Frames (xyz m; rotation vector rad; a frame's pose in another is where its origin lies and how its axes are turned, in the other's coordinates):
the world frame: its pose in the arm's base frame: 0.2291 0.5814 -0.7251 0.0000 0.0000 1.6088
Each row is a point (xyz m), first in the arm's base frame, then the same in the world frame.
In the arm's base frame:
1: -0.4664 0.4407 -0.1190
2: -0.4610 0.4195 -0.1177
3: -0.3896 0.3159 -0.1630
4: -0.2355 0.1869 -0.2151
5: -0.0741 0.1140 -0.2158
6: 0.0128 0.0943 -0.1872
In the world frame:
1: -0.1142 0.7003 0.6061
2: -0.1356 0.6958 0.6074
3: -0.2418 0.6283 0.5621
4: -0.3766 0.4793 0.5100
5: -0.4555 0.3207 0.5093
6: -0.4785 0.2347 0.5379

